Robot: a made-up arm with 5 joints. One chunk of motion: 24 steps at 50 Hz.
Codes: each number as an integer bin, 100 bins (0 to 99) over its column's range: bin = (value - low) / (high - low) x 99, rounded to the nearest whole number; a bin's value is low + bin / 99 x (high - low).
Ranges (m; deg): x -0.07..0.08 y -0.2..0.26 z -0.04..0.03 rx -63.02..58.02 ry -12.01..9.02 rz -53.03..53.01
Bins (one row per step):
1: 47 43 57 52 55 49
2: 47 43 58 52 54 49
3: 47 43 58 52 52 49
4: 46 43 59 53 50 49
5: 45 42 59 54 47 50
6: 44 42 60 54 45 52
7: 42 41 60 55 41 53
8: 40 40 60 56 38 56
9: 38 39 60 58 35 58
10: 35 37 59 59 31 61
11: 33 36 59 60 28 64
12: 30 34 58 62 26 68
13: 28 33 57 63 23 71
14: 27 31 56 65 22 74
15: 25 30 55 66 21 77
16: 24 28 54 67 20 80
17: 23 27 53 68 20 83
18: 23 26 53 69 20 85
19: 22 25 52 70 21 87
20: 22 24 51 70 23 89
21: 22 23 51 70 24 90
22: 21 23 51 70 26 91
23: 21 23 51 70 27 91
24: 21 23 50 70 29 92
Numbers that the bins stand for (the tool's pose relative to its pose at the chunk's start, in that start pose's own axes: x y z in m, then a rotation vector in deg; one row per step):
1: 0.0012 -0.0002 0.0003 0.56 -0.33 -0.55
2: 0.0012 -0.0002 0.0010 0.56 -0.54 -0.55
3: 0.0012 -0.0002 0.0010 0.56 -0.96 -0.55
4: -0.0003 -0.0002 0.0017 1.78 -1.39 -0.55
5: -0.0018 -0.0048 0.0017 3.00 -2.03 0.53
6: -0.0033 -0.0048 0.0024 3.00 -2.45 2.67
7: -0.0064 -0.0095 0.0024 4.22 -3.30 3.74
8: -0.0094 -0.0141 0.0024 5.45 -3.94 6.95
9: -0.0124 -0.0188 0.0024 7.89 -4.58 9.09
10: -0.0170 -0.0281 0.0017 9.11 -5.42 12.31
11: -0.0200 -0.0327 0.0017 10.34 -6.06 15.52
12: -0.0245 -0.0420 0.0010 12.78 -6.49 19.81
13: -0.0276 -0.0467 0.0003 14.01 -7.12 23.02
14: -0.0291 -0.0560 -0.0004 16.45 -7.34 26.23
15: -0.0321 -0.0606 -0.0011 17.67 -7.55 29.45
16: -0.0336 -0.0699 -0.0018 18.90 -7.76 32.66
17: -0.0352 -0.0745 -0.0025 20.12 -7.76 35.87
18: -0.0352 -0.0792 -0.0025 21.34 -7.76 38.01
19: -0.0367 -0.0838 -0.0032 22.56 -7.55 40.16
20: -0.0367 -0.0885 -0.0039 22.56 -7.12 42.30
21: -0.0367 -0.0931 -0.0039 22.56 -6.91 43.37
22: -0.0382 -0.0931 -0.0039 22.56 -6.49 44.44
23: -0.0382 -0.0931 -0.0039 22.56 -6.27 44.44
24: -0.0382 -0.0931 -0.0046 22.56 -5.85 45.51

